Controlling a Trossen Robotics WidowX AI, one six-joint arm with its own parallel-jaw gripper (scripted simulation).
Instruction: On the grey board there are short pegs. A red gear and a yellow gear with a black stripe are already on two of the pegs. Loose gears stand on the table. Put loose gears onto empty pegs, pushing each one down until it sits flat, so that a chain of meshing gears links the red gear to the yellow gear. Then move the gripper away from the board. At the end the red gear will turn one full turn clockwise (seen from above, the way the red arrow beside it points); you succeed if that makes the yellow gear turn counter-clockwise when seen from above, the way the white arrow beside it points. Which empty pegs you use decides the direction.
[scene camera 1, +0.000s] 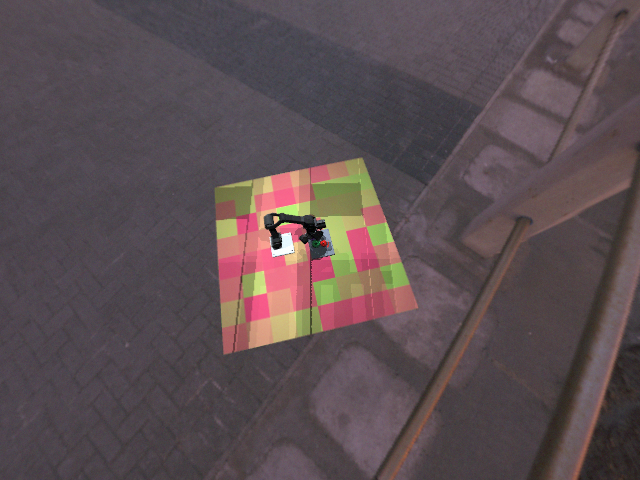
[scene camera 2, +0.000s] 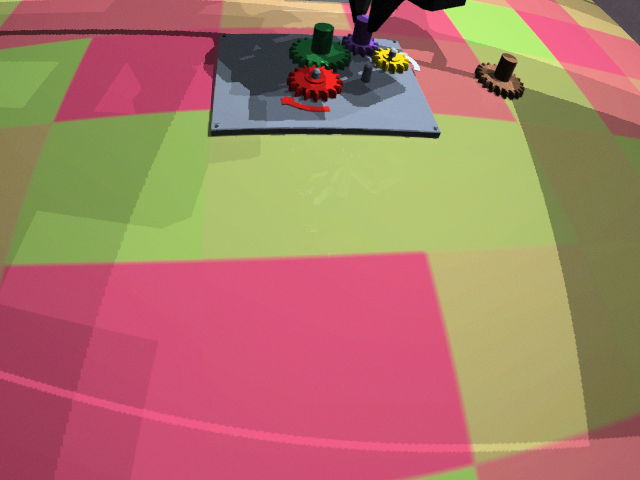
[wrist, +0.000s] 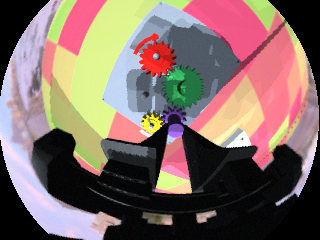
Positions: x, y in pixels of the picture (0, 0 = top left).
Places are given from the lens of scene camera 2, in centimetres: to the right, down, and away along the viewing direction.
green gear (scene camera 2: 320, 50): 0, -20, 43
brown gear (scene camera 2: 500, 78): 22, -19, 48
The marked spots on the brown gear and the green gear are 22 cm apart.
